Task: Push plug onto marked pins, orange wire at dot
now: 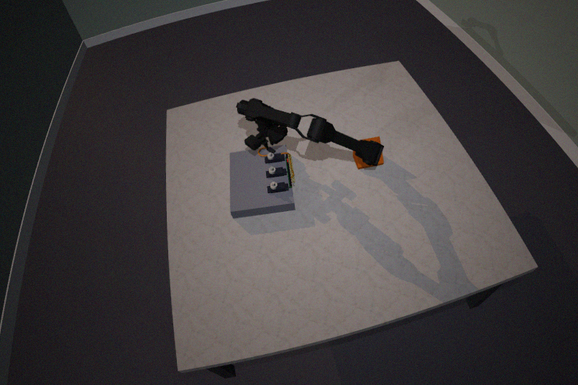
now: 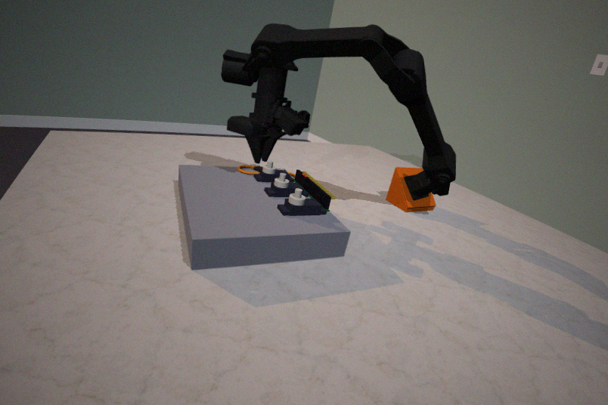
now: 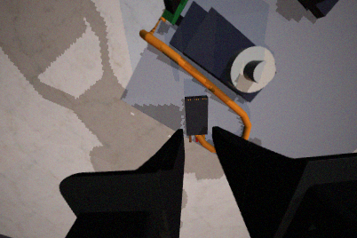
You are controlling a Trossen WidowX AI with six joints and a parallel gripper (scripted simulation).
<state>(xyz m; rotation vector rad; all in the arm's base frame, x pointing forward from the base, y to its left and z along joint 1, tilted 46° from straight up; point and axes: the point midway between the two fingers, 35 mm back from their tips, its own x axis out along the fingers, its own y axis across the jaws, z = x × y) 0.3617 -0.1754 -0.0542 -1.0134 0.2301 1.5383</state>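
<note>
Right now my gripper tip is 50 mm past the red band, 100 mm to the right of it and 10 mm below it. Round my gripper tip: grey holder (120 mm ahead, 110 mm to the left, 40 mm below); dark strip (40 mm behind, 140 mm to the left, 10 mm below).
</note>
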